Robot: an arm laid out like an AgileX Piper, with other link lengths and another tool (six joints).
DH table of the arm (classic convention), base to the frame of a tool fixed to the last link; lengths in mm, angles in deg. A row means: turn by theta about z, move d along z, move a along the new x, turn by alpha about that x. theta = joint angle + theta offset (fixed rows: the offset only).
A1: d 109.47; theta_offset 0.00; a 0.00; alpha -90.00
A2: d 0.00; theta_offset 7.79; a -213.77; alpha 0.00
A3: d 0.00; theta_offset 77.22; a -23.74; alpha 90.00
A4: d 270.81; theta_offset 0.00; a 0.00; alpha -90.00
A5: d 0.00; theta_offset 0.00; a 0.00; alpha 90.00
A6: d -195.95; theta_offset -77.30; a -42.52; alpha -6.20
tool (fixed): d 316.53; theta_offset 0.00; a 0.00; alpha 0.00
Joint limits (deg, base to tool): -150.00..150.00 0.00..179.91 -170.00..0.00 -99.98..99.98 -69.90..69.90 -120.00..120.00
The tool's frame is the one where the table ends.
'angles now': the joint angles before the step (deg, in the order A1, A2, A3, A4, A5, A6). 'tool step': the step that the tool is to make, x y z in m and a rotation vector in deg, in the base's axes. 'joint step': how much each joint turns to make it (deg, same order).
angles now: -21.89 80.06 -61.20 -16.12 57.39 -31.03
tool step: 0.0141 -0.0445 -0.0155 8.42 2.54 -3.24
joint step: -9.81 13.17 -10.36 9.69 1.64 -9.97
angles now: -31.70 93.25 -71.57 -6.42 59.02 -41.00
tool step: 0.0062 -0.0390 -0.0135 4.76 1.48 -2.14
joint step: -6.38 10.33 -9.26 4.61 2.51 -5.92
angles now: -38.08 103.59 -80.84 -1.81 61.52 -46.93
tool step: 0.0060 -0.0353 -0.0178 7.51 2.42 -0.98
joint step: -5.11 12.80 -12.57 5.07 6.57 -5.64
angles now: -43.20 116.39 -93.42 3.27 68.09 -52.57
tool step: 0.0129 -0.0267 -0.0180 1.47 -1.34 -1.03
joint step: -2.17 9.30 -9.94 2.19 0.84 -1.75
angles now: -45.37 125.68 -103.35 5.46 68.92 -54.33
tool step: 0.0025 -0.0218 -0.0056 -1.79 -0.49 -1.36
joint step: -1.70 4.56 -6.32 -0.92 0.13 -0.07
